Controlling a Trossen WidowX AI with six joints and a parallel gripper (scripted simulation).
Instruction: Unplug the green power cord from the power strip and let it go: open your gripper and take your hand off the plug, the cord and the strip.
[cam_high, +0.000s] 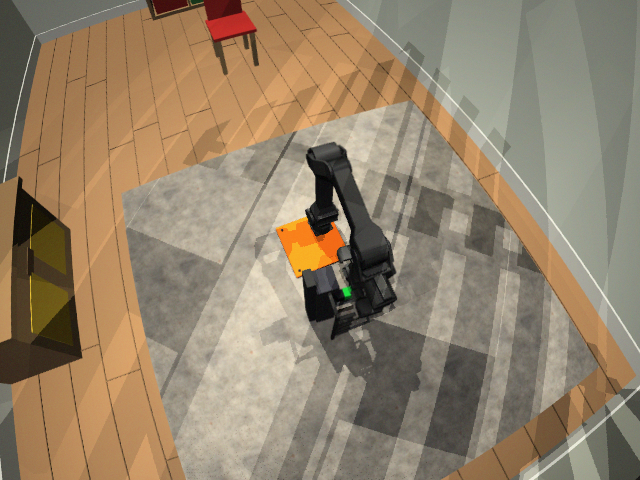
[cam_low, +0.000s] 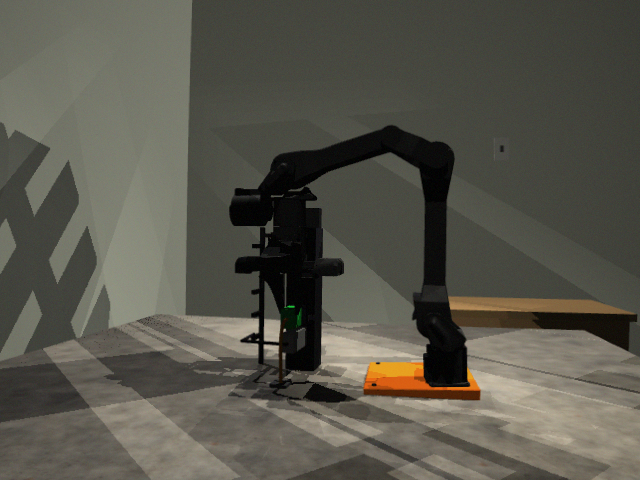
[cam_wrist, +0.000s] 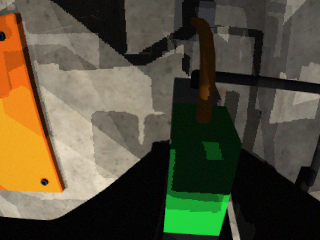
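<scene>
Right now the green plug is 3 cm to the right of my gripper tip.
</scene>
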